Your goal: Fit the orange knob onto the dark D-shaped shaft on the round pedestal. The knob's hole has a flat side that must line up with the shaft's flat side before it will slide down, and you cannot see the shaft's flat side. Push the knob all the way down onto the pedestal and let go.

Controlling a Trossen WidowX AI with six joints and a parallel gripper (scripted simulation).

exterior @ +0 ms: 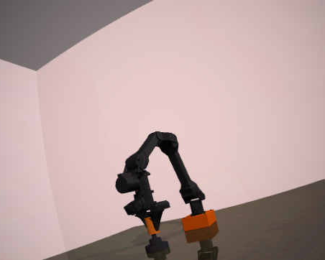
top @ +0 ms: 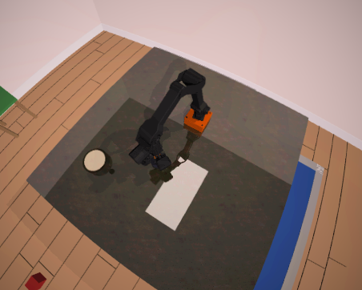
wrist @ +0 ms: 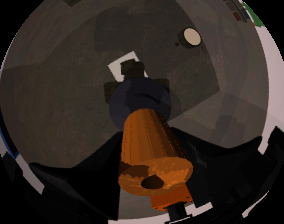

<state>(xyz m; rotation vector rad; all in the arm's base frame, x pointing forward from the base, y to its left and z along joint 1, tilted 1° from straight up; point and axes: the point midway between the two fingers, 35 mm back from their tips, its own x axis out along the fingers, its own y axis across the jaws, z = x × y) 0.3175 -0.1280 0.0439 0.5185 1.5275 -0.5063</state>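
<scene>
My gripper tip is 20 mm below the orange knob. Also, from my gripper tip: dark round pedestal (40 mm below, 10 mm ahead).
</scene>
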